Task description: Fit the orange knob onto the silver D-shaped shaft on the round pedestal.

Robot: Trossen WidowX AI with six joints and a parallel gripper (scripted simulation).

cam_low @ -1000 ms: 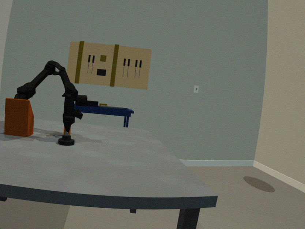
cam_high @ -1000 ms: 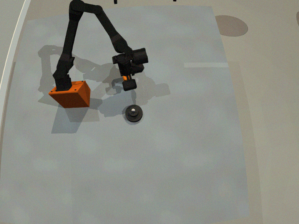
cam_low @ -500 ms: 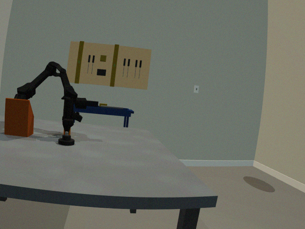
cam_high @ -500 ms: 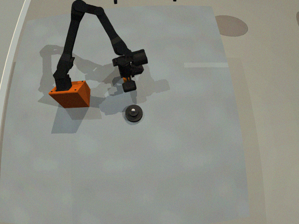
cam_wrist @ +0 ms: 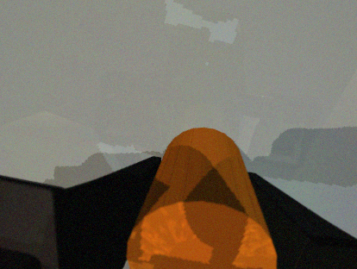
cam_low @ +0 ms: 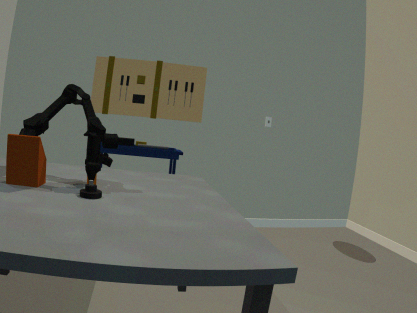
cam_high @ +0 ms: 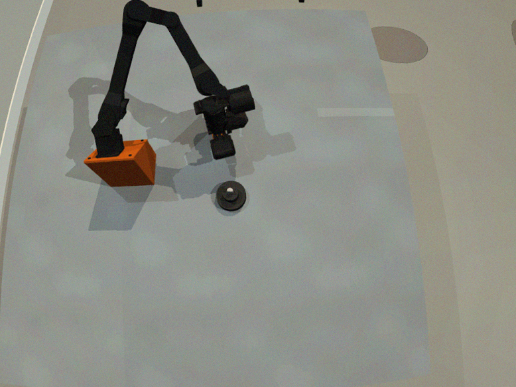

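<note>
Now: the round pedestal 30 mm ahead of my gripper tip, 180 mm to the right of it and 20 mm above it. From my gripper tip the other things lie so: orange knob 40 mm above.
</note>
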